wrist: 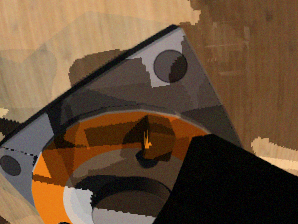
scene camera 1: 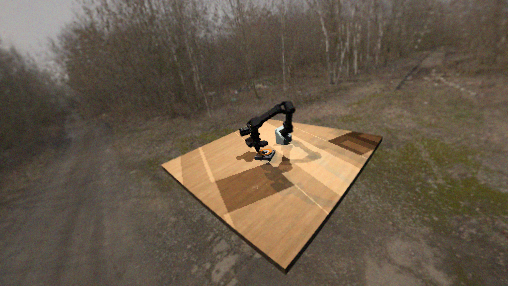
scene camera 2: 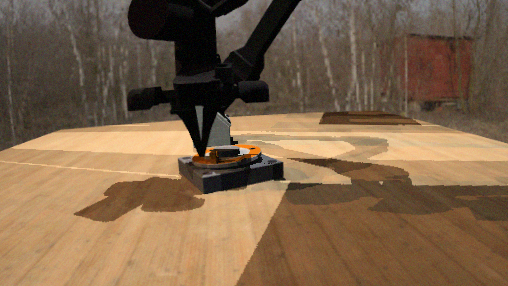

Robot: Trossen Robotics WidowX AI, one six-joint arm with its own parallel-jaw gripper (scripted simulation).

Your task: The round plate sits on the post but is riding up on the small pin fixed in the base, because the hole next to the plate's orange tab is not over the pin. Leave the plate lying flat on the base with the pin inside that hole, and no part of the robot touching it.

Note:
My gripper is shut and holds nothing. I also see a round plate and a grey base.
My gripper shows as well in the wrist view.

